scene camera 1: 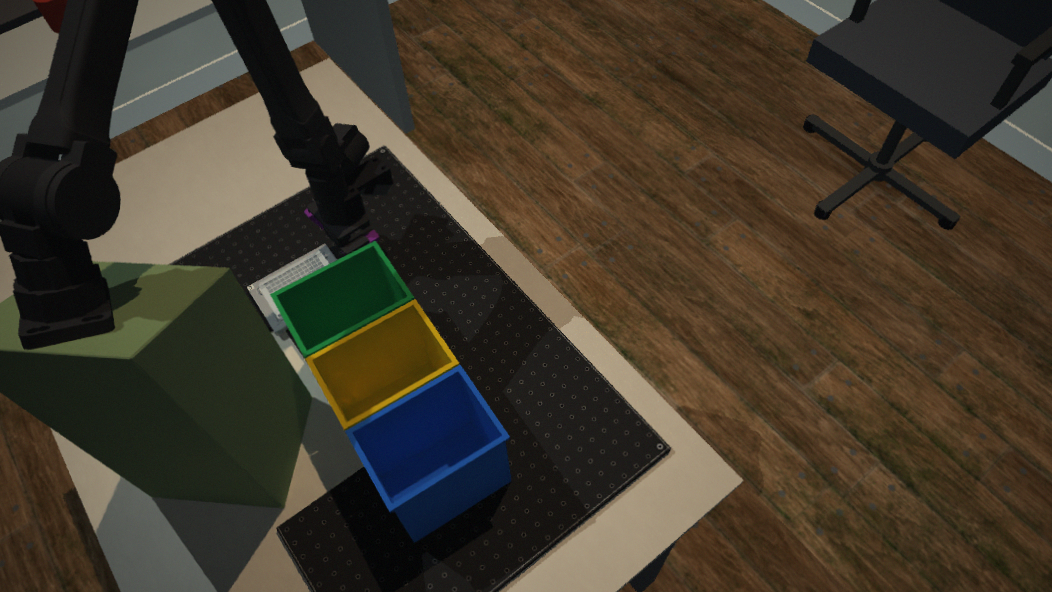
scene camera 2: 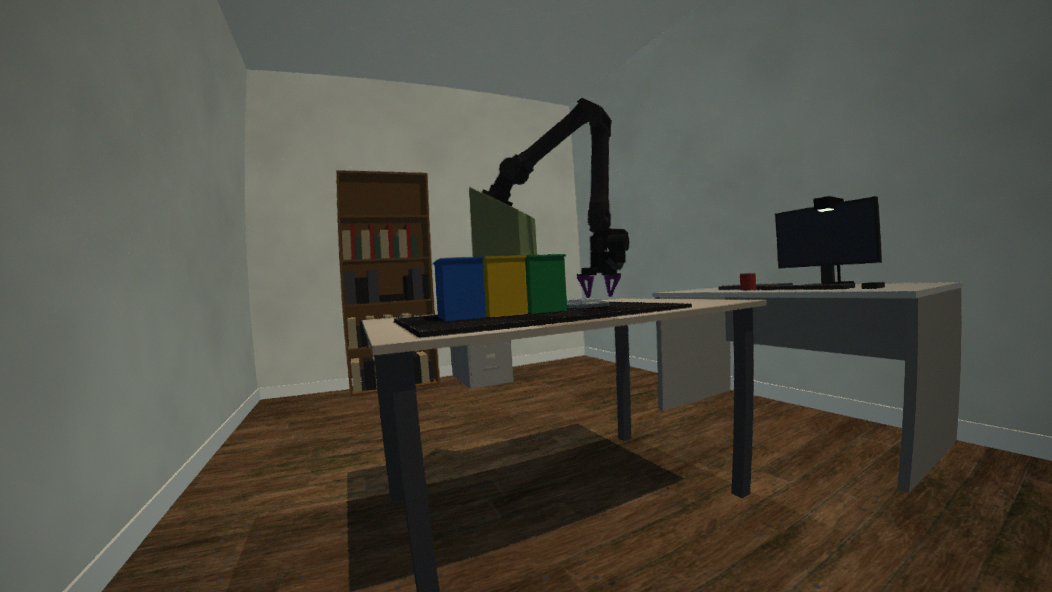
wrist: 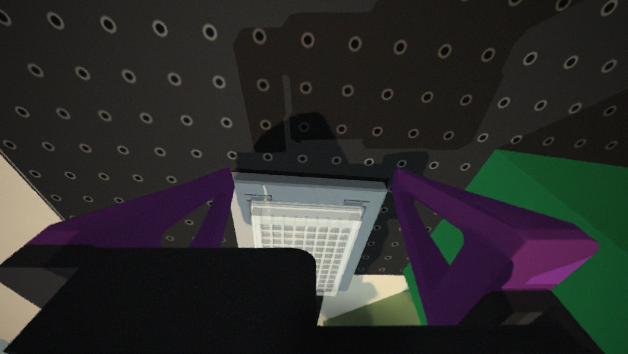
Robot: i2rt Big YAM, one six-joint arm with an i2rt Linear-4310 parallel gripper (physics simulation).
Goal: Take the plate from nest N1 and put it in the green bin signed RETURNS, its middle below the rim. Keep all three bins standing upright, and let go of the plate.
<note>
I see my gripper, a green bin, a yellow bin, a blue bin, a gridded plate and a light grey nest.
My gripper also shows in the wrist view.
</note>
